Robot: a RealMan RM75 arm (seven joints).
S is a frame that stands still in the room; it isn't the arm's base.
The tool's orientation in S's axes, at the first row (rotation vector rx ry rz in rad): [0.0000 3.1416 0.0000]
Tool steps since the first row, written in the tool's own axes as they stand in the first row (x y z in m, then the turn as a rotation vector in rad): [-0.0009 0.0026 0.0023 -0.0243 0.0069 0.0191]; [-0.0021 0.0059 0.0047 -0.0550 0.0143 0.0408]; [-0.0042 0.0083 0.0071 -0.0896 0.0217 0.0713]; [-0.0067 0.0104 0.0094 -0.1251 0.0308 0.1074]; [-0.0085 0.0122 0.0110 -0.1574 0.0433 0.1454]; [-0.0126 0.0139 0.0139 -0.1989 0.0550 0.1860]
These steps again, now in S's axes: [0.0009 0.0026 -0.0023 0.0243 0.0069 -0.0191]; [0.0021 0.0059 -0.0047 0.0550 0.0143 -0.0408]; [0.0042 0.0083 -0.0071 0.0896 0.0217 -0.0713]; [0.0067 0.0104 -0.0094 0.1251 0.0308 -0.1074]; [0.0085 0.0122 -0.0110 0.1574 0.0433 -0.1454]; [0.0126 0.0139 -0.0139 0.1989 0.0550 -0.1860]
